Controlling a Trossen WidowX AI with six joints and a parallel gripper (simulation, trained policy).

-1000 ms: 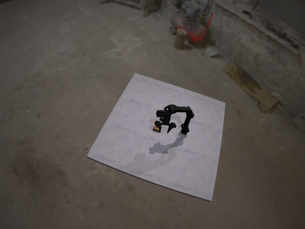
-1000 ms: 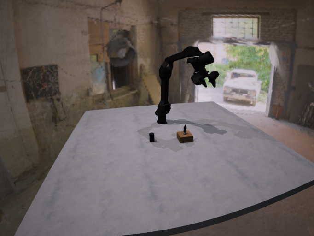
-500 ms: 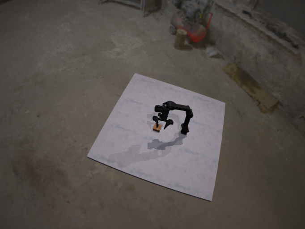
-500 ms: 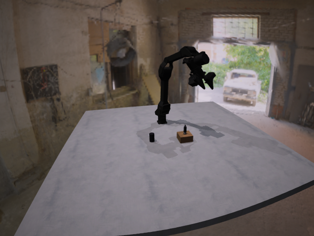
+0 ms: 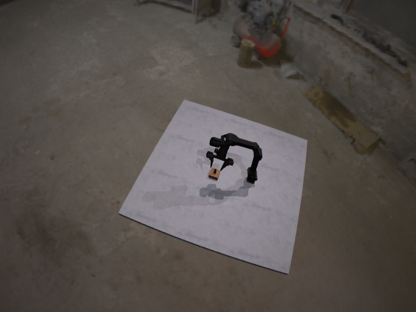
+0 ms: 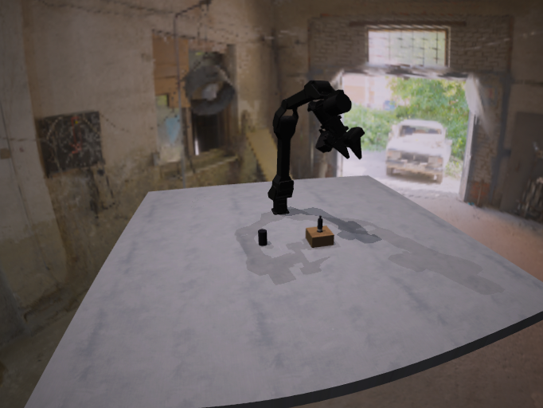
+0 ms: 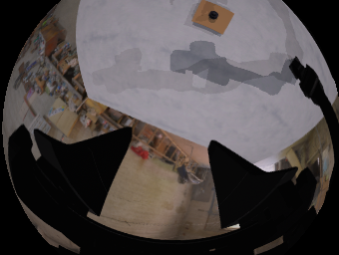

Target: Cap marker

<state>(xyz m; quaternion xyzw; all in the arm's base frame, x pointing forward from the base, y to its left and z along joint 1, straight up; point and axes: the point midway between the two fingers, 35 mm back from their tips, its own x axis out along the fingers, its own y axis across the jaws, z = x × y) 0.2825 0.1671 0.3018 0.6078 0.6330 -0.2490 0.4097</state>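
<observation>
Now: the black cap 300 mm to the right of my gripper tip, 250 mm below it and 10 mm behind it. From my gripper tip the other things lie so: brown holder block: 260 mm below, 120 mm to the right, 10 mm ahead.
</observation>
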